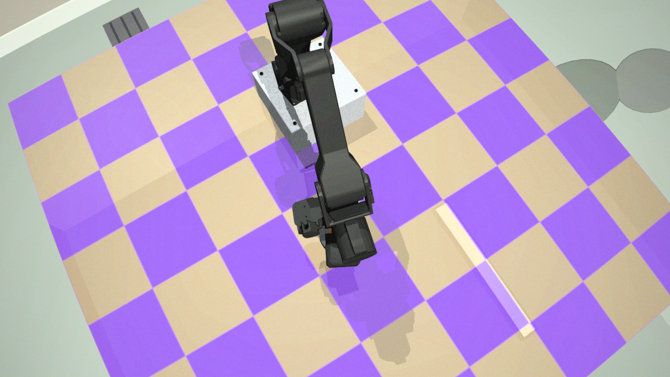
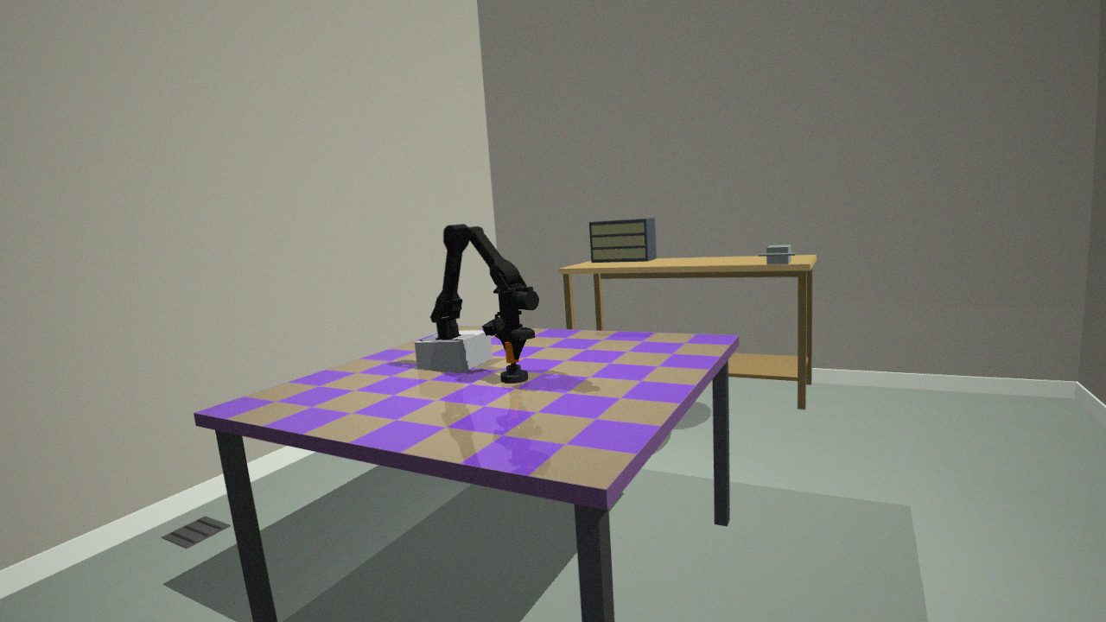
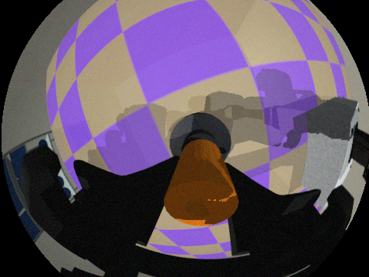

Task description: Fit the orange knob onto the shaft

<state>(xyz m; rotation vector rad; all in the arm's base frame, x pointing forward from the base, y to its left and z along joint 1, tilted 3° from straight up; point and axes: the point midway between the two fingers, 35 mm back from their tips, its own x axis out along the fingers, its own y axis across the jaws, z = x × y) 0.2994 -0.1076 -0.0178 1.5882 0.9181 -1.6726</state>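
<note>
Right now my gripper tip is 4 cm above the D-shaped shaft. The rest, counted from my gripper tip: orange knob: 2 cm above.
</note>
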